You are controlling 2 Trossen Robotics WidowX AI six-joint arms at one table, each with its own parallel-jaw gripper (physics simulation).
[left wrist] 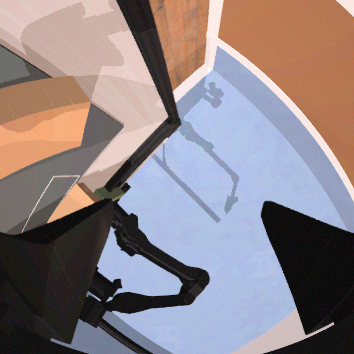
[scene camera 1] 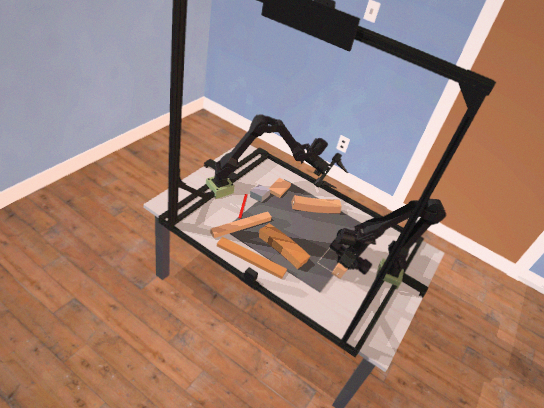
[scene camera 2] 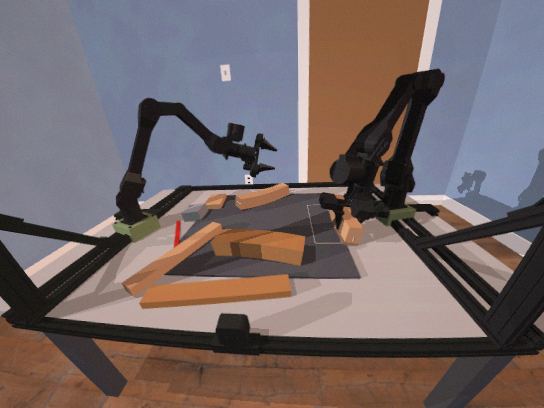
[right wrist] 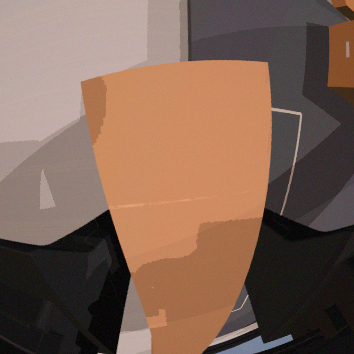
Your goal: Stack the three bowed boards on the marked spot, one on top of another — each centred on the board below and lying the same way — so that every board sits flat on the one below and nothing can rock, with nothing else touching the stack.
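Places are measured from the left arm's base along level axes (x left, y back, z up), in millimetres.
Pixels of known places: left gripper, between the fingertips: (left wrist: 189, 208) (scene camera 1: 342, 180) (scene camera 2: 276, 159); right gripper, between the fingertips: (scene camera 2: 344, 230) (right wrist: 180, 199); left arm's base, origin of its link: (scene camera 1: 220, 182) (scene camera 2: 134, 219); right arm's base, origin of its link: (scene camera 1: 391, 270) (scene camera 2: 392, 204).
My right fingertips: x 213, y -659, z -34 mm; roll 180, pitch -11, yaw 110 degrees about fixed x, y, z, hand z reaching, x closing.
Note:
Ahead of a thing's pixels: the offset from my right fingertips to its top centre.
An orange bowed board @(dx +57, dy +10, dz +49 mm) (scene camera 1: 339, 271) (scene camera 2: 352, 233) (left wrist: 70, 204) (right wrist: 185, 150) lies at the right, beside the thin outlined spot (scene camera 2: 312, 225) (left wrist: 66, 176) (right wrist: 287, 111). My right gripper (scene camera 2: 351, 220) (right wrist: 180, 199) is shut on it, one finger on each long side; the arm hides much of it in the scene views. A second bowed board @(dx -169, dy +206, dz +42 mm) (scene camera 1: 285, 247) (scene camera 2: 257, 245) lies on the mat's near half. A third @(dx +138, dy +340, dz +41 mm) (scene camera 1: 316, 204) (scene camera 2: 262, 197) (left wrist: 40, 130) lies at the mat's back. My left gripper (scene camera 1: 333, 178) (scene camera 2: 275, 159) (left wrist: 189, 208) is open and empty, high above the back edge.
Two straight boards @(dx -254, dy +400, dz +14 mm) (scene camera 1: 242, 224) (scene camera 2: 172, 257), @(dx -318, dy +227, dz +1 mm) (scene camera 1: 251, 257) (scene camera 2: 215, 293) lie at the left and front. A grey block @(dx -59, dy +536, dz +27 mm) (scene camera 1: 260, 193) (scene camera 2: 194, 212), a small orange block @(dx +62, dy +535, dz +10 mm) (scene camera 1: 280, 188) (scene camera 2: 216, 201) and a red strip @(dx -174, dy +509, dz -4 mm) (scene camera 1: 243, 206) (scene camera 2: 177, 233) lie at the left. A black frame surrounds the table.

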